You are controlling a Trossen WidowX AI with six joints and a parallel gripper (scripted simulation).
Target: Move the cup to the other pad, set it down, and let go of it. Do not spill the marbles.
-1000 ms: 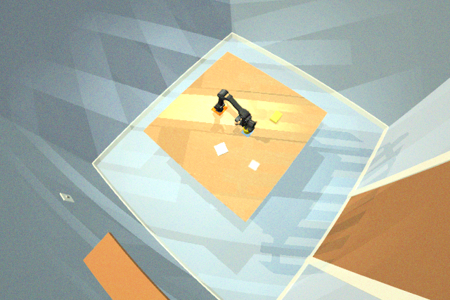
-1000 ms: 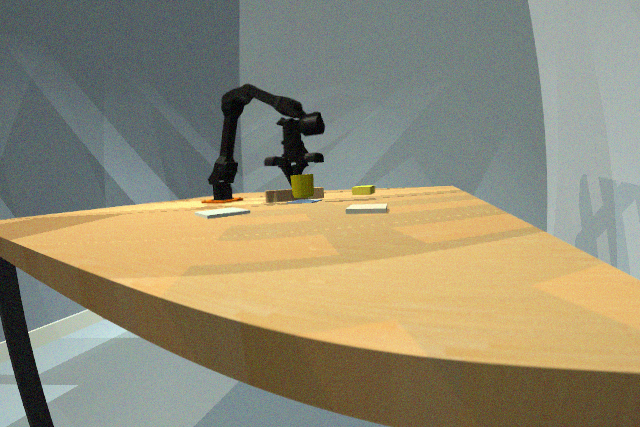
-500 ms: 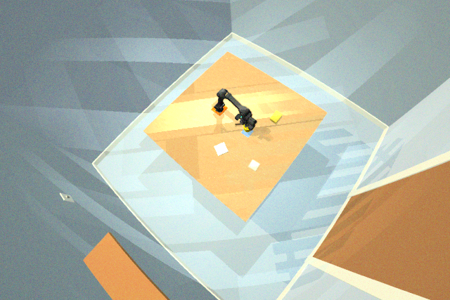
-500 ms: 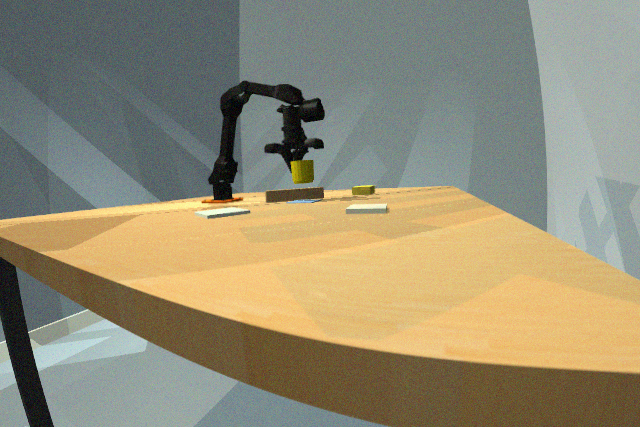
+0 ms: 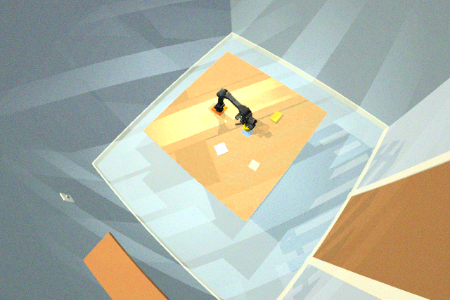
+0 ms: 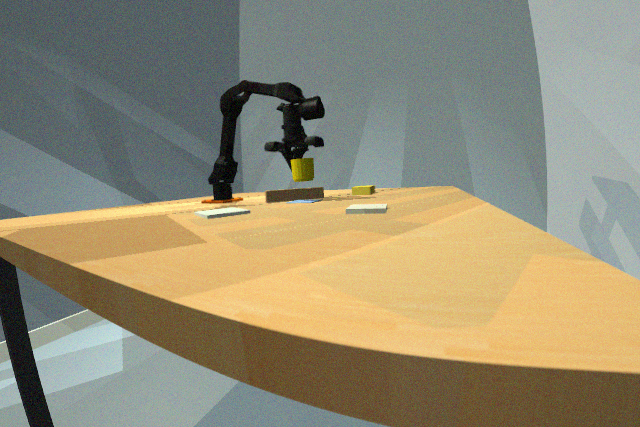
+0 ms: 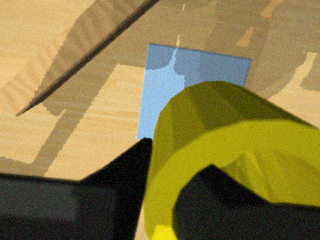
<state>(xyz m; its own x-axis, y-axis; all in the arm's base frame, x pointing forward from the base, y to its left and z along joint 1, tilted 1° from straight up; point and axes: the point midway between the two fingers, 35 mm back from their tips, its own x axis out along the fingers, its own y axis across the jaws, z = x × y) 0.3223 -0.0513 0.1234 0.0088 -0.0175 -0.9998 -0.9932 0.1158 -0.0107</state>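
Right now my gripper tip is 3 cm past the brown bar, 7 cm to the right of it and 9 cm above it. The rest, counted from my gripper tip: yellow cup (2 cm ahead); then white tile (8 cm behind, 27 cm to the right, 9 cm below); then blue pad (3 cm ahead, 10 cm below).
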